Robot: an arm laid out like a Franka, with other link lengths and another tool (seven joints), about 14 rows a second.
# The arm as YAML. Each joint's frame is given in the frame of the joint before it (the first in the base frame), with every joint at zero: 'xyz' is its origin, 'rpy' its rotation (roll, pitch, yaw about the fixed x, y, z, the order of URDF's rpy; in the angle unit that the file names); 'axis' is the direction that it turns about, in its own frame. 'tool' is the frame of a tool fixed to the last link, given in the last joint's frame.
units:
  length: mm
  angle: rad
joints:
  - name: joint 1
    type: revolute
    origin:
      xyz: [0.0, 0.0, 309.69]
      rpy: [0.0, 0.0, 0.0]
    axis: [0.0, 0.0, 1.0]
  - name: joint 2
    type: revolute
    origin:
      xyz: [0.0, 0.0, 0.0]
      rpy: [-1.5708, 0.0, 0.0]
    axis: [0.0, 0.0, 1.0]
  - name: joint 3
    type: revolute
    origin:
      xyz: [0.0, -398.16, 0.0]
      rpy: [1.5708, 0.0, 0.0]
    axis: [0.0, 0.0, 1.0]
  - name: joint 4
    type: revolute
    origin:
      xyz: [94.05, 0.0, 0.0]
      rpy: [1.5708, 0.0, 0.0]
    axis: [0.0, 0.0, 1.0]
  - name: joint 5
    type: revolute
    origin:
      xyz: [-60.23, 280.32, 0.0]
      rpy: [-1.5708, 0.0, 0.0]
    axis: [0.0, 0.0, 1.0]
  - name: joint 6
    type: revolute
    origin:
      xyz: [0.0, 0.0, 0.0]
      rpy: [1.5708, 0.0, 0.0]
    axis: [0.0, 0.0, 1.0]
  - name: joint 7
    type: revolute
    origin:
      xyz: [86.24, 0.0, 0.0]
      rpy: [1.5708, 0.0, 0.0]
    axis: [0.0, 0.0, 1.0]
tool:
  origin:
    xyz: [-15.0, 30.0, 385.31]
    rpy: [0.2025, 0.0, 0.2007]
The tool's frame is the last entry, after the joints.
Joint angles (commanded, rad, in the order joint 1, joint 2, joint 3, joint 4, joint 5, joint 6, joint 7), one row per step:
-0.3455 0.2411 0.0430 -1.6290 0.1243 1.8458 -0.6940
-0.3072 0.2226 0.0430 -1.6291 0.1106 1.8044 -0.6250
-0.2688 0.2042 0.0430 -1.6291 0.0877 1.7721 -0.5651
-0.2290 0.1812 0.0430 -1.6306 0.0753 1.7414 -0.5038
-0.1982 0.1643 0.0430 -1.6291 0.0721 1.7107 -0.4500
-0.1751 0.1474 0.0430 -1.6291 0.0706 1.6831 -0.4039
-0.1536 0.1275 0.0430 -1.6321 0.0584 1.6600 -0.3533
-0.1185 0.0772 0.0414 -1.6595 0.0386 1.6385 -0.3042
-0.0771 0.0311 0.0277 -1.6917 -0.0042 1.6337 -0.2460
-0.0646 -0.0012 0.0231 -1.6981 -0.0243 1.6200 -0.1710
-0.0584 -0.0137 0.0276 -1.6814 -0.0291 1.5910 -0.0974
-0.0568 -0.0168 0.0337 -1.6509 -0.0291 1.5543 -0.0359
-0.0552 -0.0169 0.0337 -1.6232 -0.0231 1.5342 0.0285
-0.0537 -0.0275 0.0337 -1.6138 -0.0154 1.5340 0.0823
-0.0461 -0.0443 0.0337 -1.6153 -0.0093 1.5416 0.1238
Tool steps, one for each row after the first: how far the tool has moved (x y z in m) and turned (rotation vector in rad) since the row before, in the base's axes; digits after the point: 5 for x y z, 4 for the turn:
-0.01250 0.02103 0.00674 -0.0055 0.0340 -0.0212
-0.01049 0.01556 0.00751 -0.0195 0.0255 -0.0116
-0.01012 0.01884 0.00959 -0.0130 0.0175 -0.0154
-0.00994 0.01661 0.00745 -0.0045 0.0175 -0.0195
-0.01020 0.01273 0.00707 -0.0037 0.0149 -0.0203
-0.01071 0.00742 0.00776 -0.0161 0.0117 -0.0247
-0.01927 0.01029 0.01381 -0.0262 0.0037 -0.0106
-0.01592 -0.00248 0.01100 -0.0504 -0.0048 -0.0233
-0.01077 -0.00310 0.01217 -0.0276 -0.0120 -0.0642
-0.00750 0.00370 0.00985 -0.0109 -0.0018 -0.0629
-0.00521 0.00407 0.00983 -0.0050 0.0014 -0.0547
-0.00014 0.00391 0.00808 0.0009 -0.0094 -0.0634
0.00096 0.00450 0.00725 0.0036 -0.0209 -0.0524
0.00042 0.00629 0.00668 0.0035 -0.0235 -0.0338

